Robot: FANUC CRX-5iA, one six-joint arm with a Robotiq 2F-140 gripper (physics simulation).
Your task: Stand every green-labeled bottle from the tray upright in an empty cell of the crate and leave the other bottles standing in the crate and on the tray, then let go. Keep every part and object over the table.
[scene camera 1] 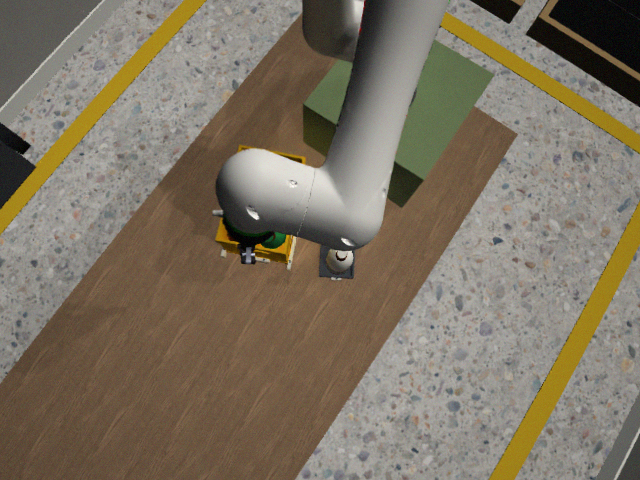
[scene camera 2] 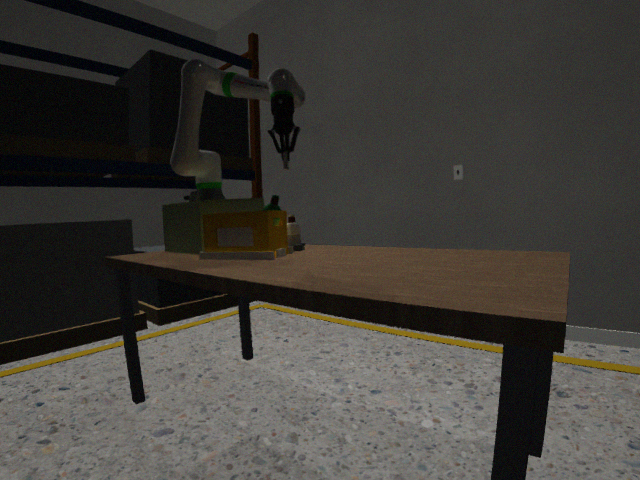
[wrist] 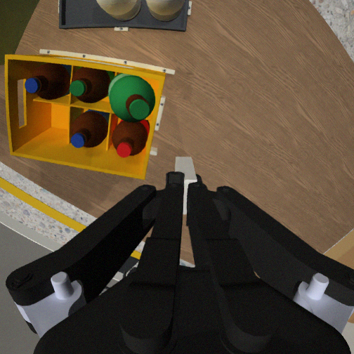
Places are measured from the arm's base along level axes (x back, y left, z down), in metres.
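Pixels of known places: gripper, fingertip midpoint: [scene camera 1: 245, 251] [scene camera 2: 286, 169]; arm's base, origin of the base link: [scene camera 2: 210, 201].
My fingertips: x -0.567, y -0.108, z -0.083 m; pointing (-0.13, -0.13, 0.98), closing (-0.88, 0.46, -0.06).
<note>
For each thing: its top centre in the pictures, then the offset to it from my fingertips. "*": a spot on its surface instead. Level surfaces: height alone.
- yellow crate, middle of its top: [scene camera 1: 291, 209] [scene camera 2: 258, 212] dx +0.167, dy +0.021, dz +0.155 m
- green bottle, middle of its top: [scene camera 1: 269, 228] [scene camera 2: 270, 195] dx +0.086, dy +0.005, dz +0.091 m
- dark tray, surface spot: [scene camera 1: 323, 274] * dx +0.071, dy +0.172, dz +0.305 m
- wooden table, its level: dz +0.331 m
The yellow crate [scene camera 1: 279, 254] [scene camera 2: 209, 232] [wrist: 75, 156] has six cells. In the wrist view its lower left cell is empty. A green bottle [scene camera 1: 273, 240] [scene camera 2: 272, 207] [wrist: 125, 92] is in the upper right cell, standing higher than the others, its cap offset down and right; it seems to lean slightly. A brown bottle with a green cap [wrist: 77, 88] stands beside it. Brown bottles with blue caps [wrist: 33, 85] [wrist: 77, 140] and a red cap [wrist: 124, 149] fill the other cells. My gripper [scene camera 2: 285, 164] [wrist: 182, 169] is shut and empty, high above the crate's end; its tips are hidden in scene camera 1.
The dark tray [scene camera 1: 323, 274] [wrist: 95, 21] holds pale bottles [scene camera 1: 339, 262] [scene camera 2: 293, 232] [wrist: 118, 7] beside the crate; two show partly in the wrist view. A green block [scene camera 1: 444, 103] [scene camera 2: 180, 227] bears the arm's base on the wooden table [scene camera 1: 206, 351] [scene camera 2: 413, 273]. The arm hides much of the crate from above.
</note>
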